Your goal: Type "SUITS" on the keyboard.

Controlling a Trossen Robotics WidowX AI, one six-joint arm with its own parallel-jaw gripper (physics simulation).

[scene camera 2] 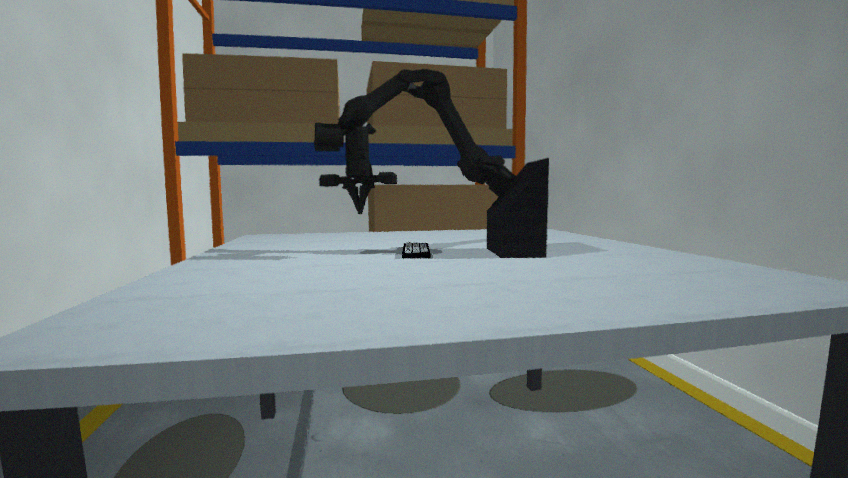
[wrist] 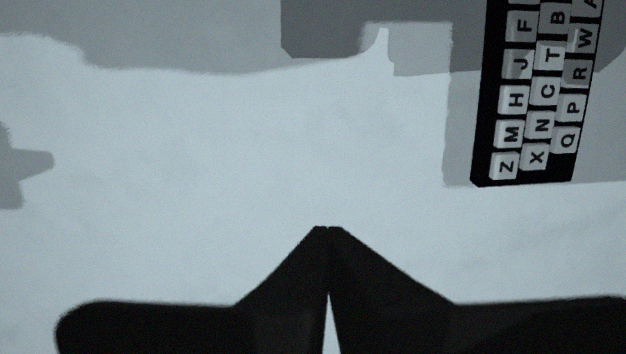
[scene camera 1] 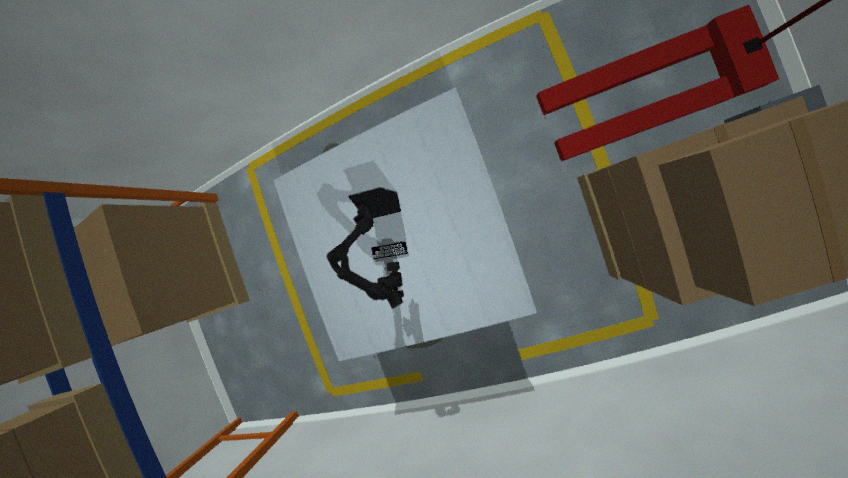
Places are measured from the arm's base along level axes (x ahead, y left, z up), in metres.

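Pixels of known places: gripper, between the fingertips: (scene camera 2: pixel 360 214) (wrist: pixel 326 239) (scene camera 1: pixel 400 276); arm's base, origin of its link: (scene camera 2: pixel 510 187) (scene camera 1: pixel 364 206).
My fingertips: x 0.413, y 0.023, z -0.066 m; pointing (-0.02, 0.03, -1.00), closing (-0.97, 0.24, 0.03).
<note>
For each thing: its top centre in the pictures, then the offset to it from my fingertips. Level surfaces: height alone.
- small black keyboard, centre of its top: (wrist: pixel 558 8) (scene camera 2: pixel 416 245) (scene camera 1: pixel 388 250) 0.152 m back, 0.052 m right, 0.092 m down
- T key, centre of its top: (wrist: pixel 553 55) 0.148 m back, 0.027 m right, 0.092 m down
- white table, height of its surface: 0.109 m down
A small black keyboard (scene camera 1: pixel 389 250) (scene camera 2: pixel 416 249) (wrist: pixel 477 125) with pale letter keys lies flat on the table. In the wrist view its near end shows at the upper right, with the T key (wrist: pixel 550 55) visible; the S, U and I keys do not show there. The gripper (scene camera 2: pixel 359 211) (wrist: pixel 328 228) is shut and empty. It points straight down, well above the table and to the left of the keyboard in scene camera 2. In the wrist view the fingertips are to the lower left of the keyboard, apart from it.
The white table (scene camera 1: pixel 463 207) (scene camera 2: pixel 356 308) carries the arm's black base (scene camera 1: pixel 380 202) (scene camera 2: pixel 517 219) beyond the keyboard. Shadows of the arm fall on the table. A rack (scene camera 2: pixel 520 89) with cardboard boxes, a red pallet jack (scene camera 1: pixel 641 68) and stacked boxes (scene camera 1: pixel 766 219) stand around the table.
</note>
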